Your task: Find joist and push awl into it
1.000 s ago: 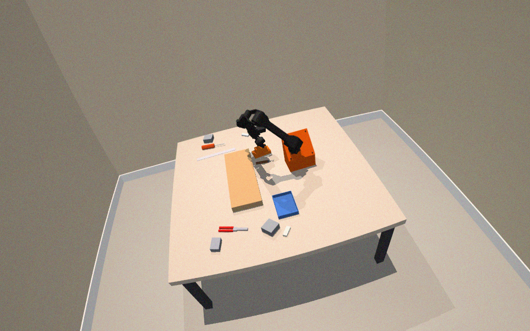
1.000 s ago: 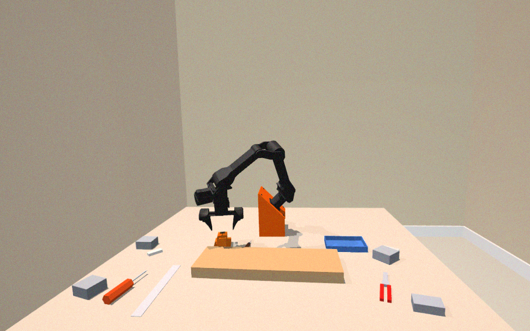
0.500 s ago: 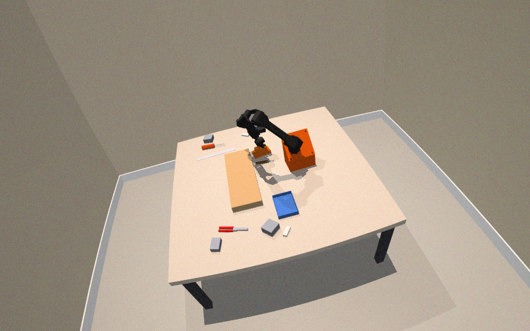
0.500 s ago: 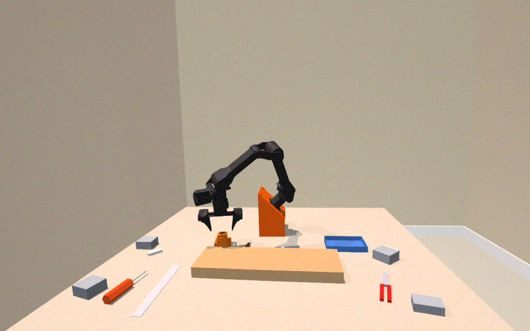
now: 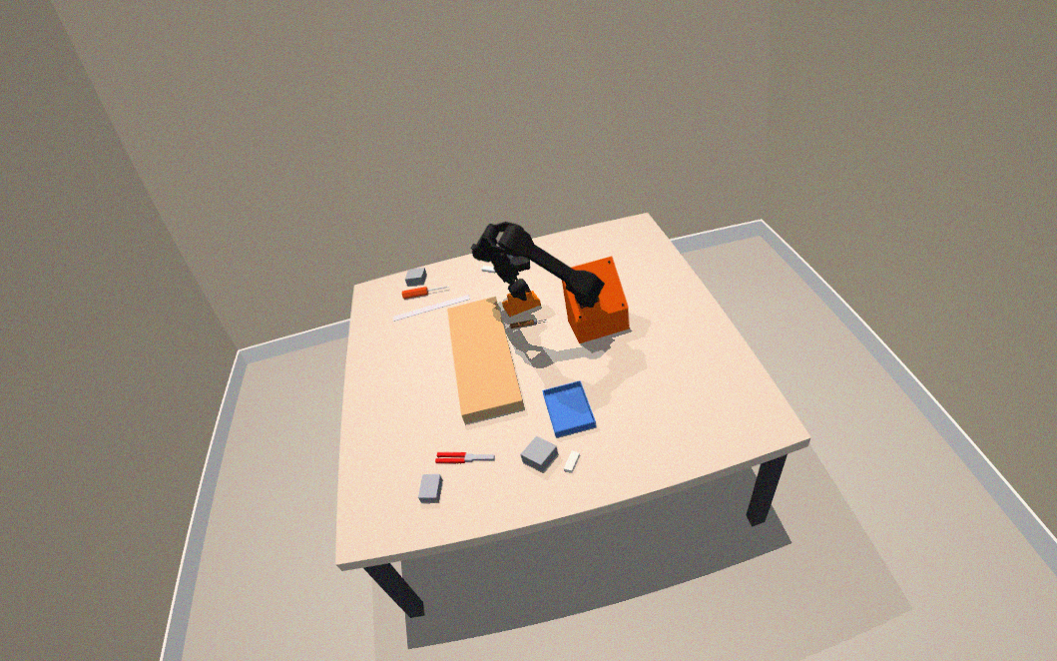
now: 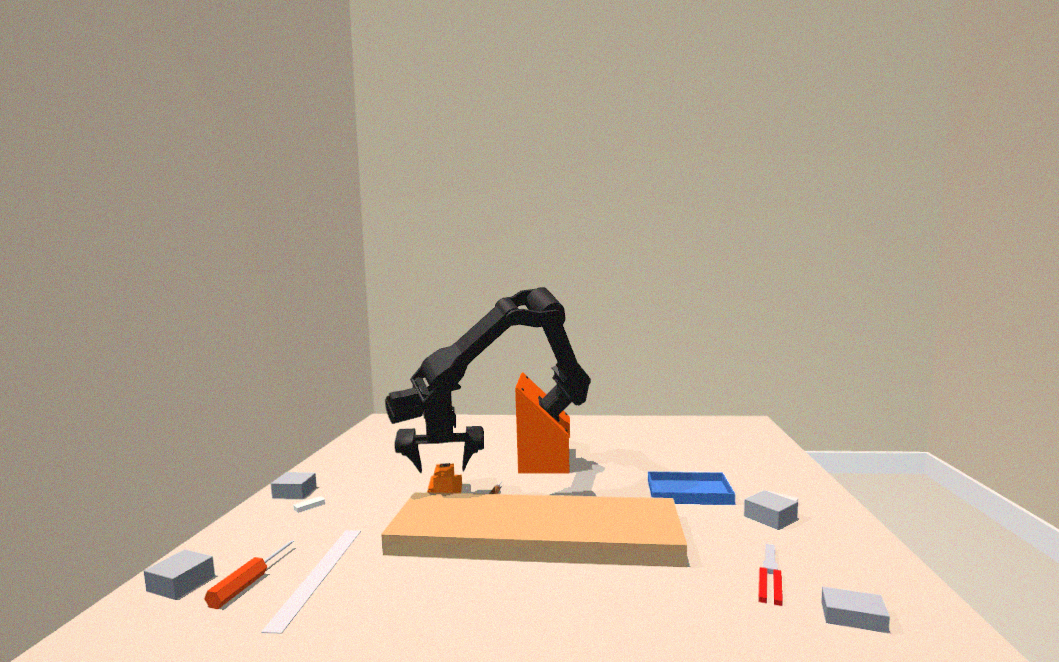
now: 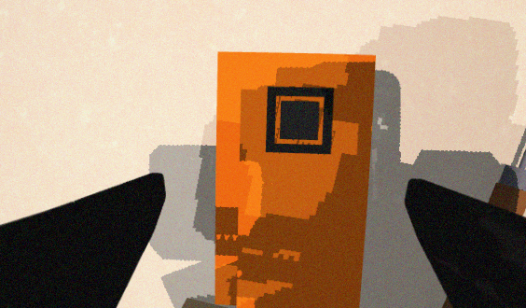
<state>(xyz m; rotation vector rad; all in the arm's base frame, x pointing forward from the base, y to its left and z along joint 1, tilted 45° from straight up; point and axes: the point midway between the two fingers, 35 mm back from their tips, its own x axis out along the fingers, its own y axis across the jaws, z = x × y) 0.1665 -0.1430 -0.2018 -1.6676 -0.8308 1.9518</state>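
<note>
The stud finder is 10 mm below my gripper tip and 10 mm behind it. From my gripper tip the other things lie so: blue tray 530 mm to the left, 40 mm below, 40 mm ahead; awl 120 mm to the left, 40 mm below, 10 mm ahead; white ruler 310 mm ahead, 170 mm to the right, 50 mm below.
</note>
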